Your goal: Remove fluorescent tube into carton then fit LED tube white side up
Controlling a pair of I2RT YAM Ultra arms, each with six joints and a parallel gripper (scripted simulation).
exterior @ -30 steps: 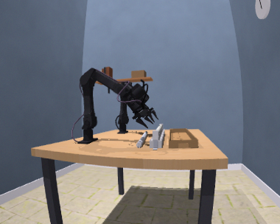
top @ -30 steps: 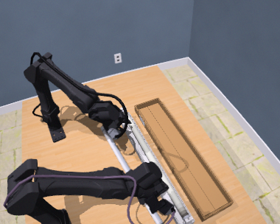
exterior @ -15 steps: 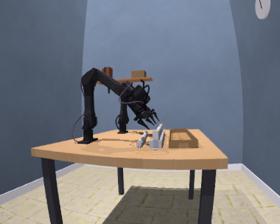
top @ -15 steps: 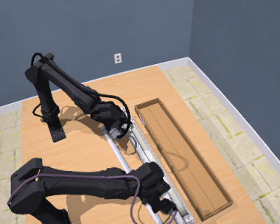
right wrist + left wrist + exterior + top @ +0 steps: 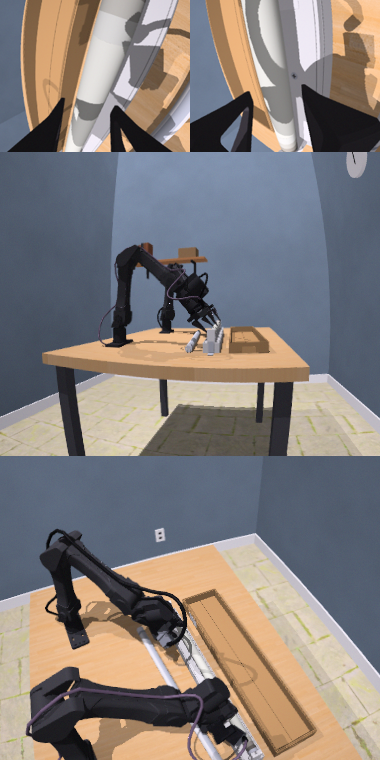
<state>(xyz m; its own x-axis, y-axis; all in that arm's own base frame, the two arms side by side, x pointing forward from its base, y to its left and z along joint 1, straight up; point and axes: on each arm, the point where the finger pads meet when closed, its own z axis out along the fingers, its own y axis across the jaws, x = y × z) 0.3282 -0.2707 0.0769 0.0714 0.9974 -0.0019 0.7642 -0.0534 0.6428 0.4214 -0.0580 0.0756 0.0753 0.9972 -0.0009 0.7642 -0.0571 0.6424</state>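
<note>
Now: right hand 3 cm short of the lampholder, 13 cm to the left of it and 1 cm above it. Round my right hand: light fixture (2 cm behind, 17 cm to the left, 2 cm below); LED tube (12 cm behind, 15 cm to the left, 6 cm below); old fluorescent tube (2 cm behind, 17 cm to the left, 1 cm below).
</note>
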